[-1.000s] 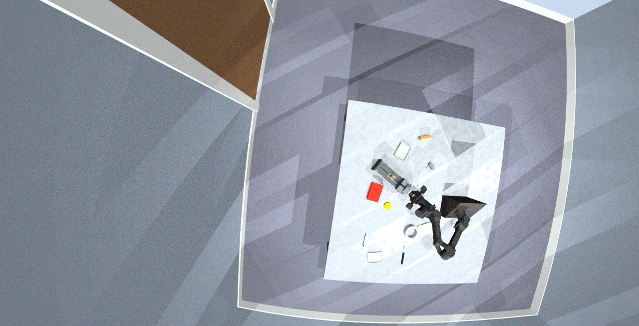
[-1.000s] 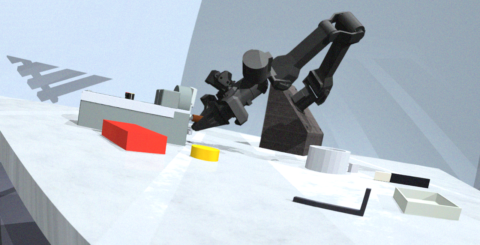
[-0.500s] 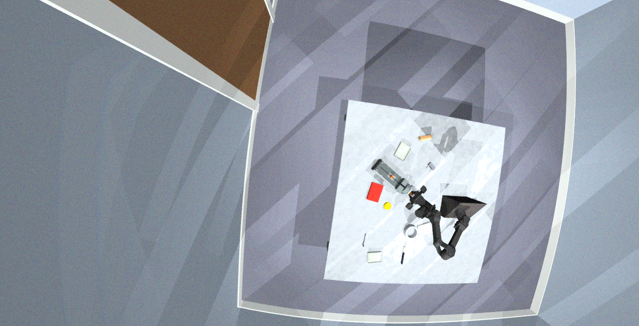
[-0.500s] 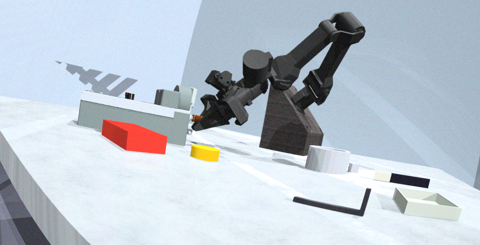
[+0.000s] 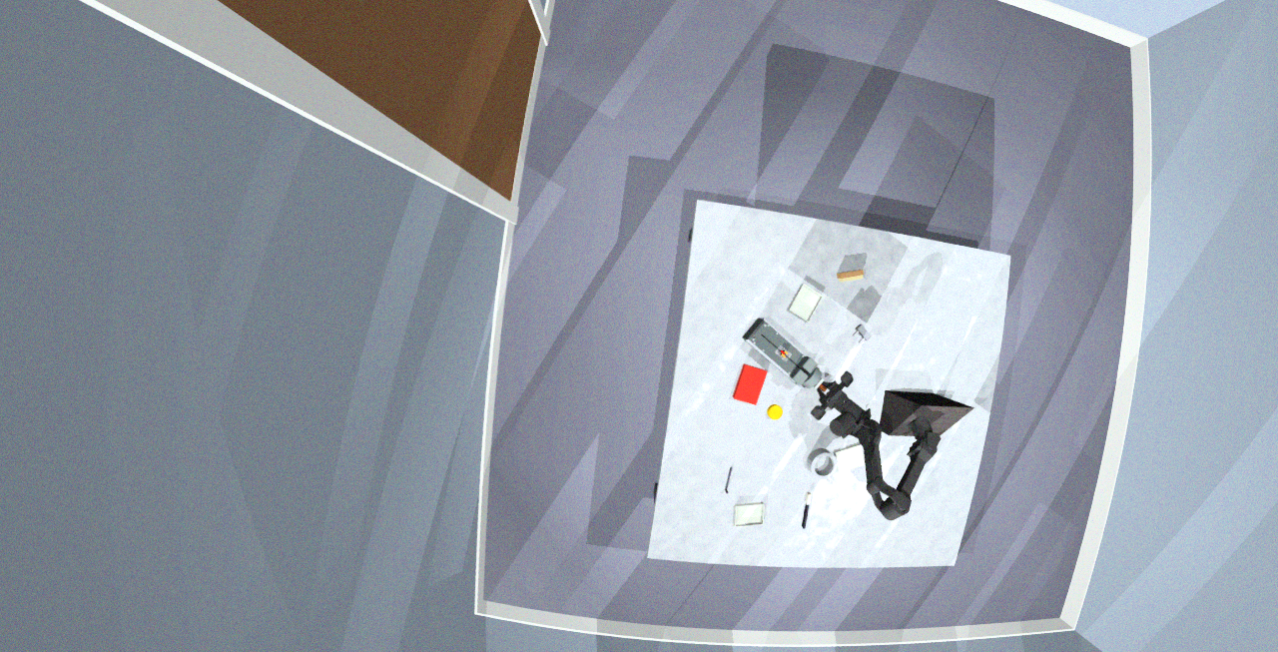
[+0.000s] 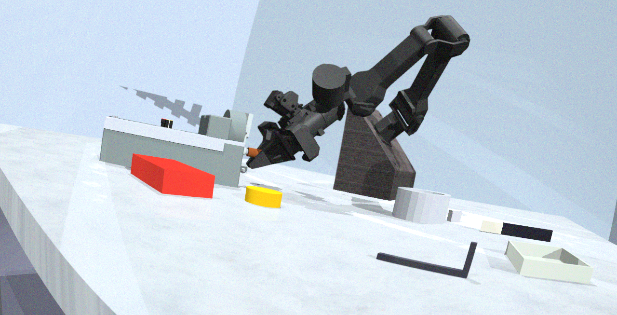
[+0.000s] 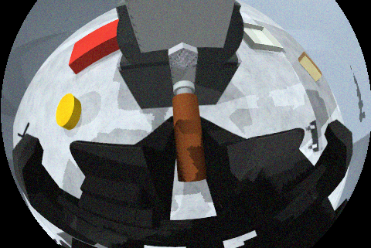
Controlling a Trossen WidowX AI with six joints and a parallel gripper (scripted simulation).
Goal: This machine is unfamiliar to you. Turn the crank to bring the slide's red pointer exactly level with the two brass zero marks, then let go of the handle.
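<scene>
Right now the brown handle is 2 cm behind my gripper tip, 1 cm to the left of it and 2 cm above it. The rest, counted from my gripper tip: yellow disc 10 cm ahead, 14 cm to the left, 3 cm below; then red pointer 16 cm ahead, 8 cm to the right, 5 cm above; then black L-shaped bar 19 cm ahead, 43 cm to the left, 2 cm below.
</scene>
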